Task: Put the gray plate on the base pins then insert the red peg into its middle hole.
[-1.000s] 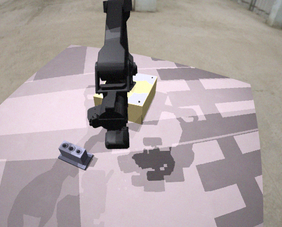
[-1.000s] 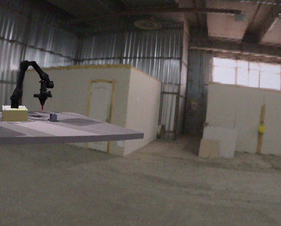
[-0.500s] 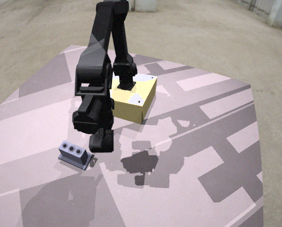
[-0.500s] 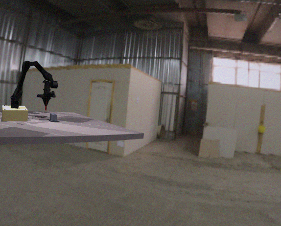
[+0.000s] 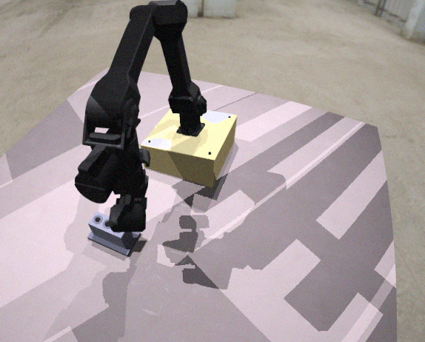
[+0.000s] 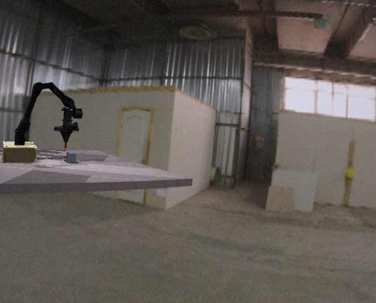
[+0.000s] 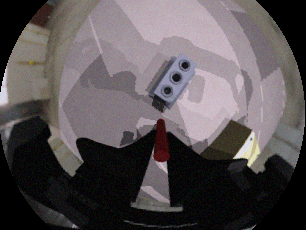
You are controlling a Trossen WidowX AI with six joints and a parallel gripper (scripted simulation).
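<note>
My gripper tip is now 8 cm to the left of the gray plate, 7 cm above it and 2 cm short of it. The rest, counted from my gripper tip: base 11 cm below, 8 cm to the right, 2 cm ahead; red peg right at my gripper tip.
</note>
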